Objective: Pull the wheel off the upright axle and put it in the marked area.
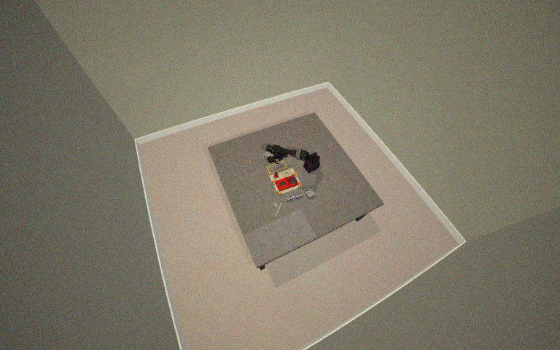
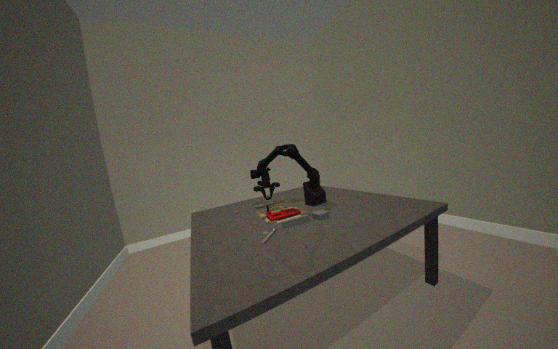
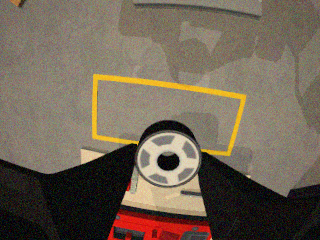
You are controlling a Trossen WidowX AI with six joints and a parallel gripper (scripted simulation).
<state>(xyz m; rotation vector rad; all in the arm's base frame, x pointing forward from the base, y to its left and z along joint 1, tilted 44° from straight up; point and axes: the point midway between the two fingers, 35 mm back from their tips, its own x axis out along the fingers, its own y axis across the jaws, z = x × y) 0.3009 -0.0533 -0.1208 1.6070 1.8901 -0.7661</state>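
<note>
Now: the wheel right at my gripper tip. Also, from my gripper tip: base plate (1 cm behind, 19 cm to the left, 8 cm below); grey block (16 cm behind, 40 cm to the left, 7 cm below); small orange piece (23 cm ahead, 15 cm to the right, 9 cm below).
</note>
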